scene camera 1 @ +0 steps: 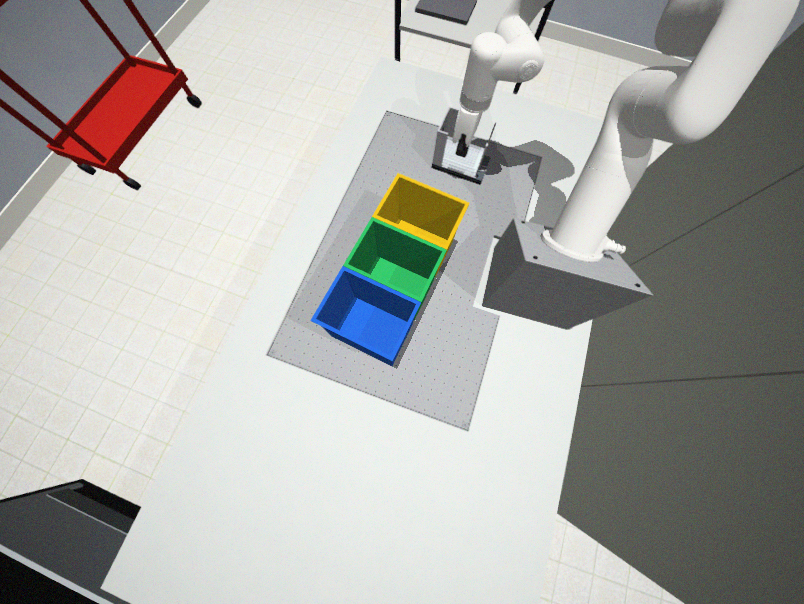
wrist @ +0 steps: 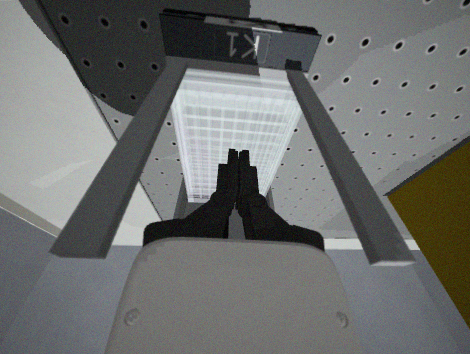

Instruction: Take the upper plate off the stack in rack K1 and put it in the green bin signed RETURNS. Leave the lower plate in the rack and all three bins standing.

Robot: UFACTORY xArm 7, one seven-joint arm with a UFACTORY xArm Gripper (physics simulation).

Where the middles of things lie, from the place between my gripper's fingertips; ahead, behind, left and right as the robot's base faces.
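The blue bin [scene camera 1: 371, 317] is 57 cm to the left of my hand, 8 cm ahead of it and 5 cm above it; going by their middles, the blue bin is the farthest from my hand of the things named here. I see the green bin [scene camera 1: 390, 256] 44 cm to the left of my hand, 6 cm ahead of it and 5 cm above it. The yellow bin [scene camera 1: 423, 211] is 31 cm to the left of my hand, 4 cm ahead of it and 5 cm above it. Going by their middles, the yellow bin is the nearest to my hand of the things named here.
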